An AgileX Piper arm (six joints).
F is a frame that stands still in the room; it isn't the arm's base.
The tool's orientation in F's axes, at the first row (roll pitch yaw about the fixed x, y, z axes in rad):
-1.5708, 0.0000, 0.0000
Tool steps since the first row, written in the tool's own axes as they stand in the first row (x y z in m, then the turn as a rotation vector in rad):
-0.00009, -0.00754, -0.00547, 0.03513, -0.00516, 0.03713
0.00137, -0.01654, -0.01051, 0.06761, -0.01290, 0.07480
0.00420, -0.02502, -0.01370, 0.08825, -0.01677, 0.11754
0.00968, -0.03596, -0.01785, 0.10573, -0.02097, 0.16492
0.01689, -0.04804, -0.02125, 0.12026, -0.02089, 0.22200
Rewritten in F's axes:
-0.00009, -0.00547, 0.00754, 0.03513, 0.03713, 0.00516
0.00137, -0.01051, 0.01654, 0.06761, 0.07480, 0.01290
0.00420, -0.01370, 0.02502, 0.08825, 0.11754, 0.01677
0.00968, -0.01785, 0.03596, 0.10573, 0.16492, 0.02097
0.01689, -0.02125, 0.04804, 0.12026, 0.22200, 0.02089

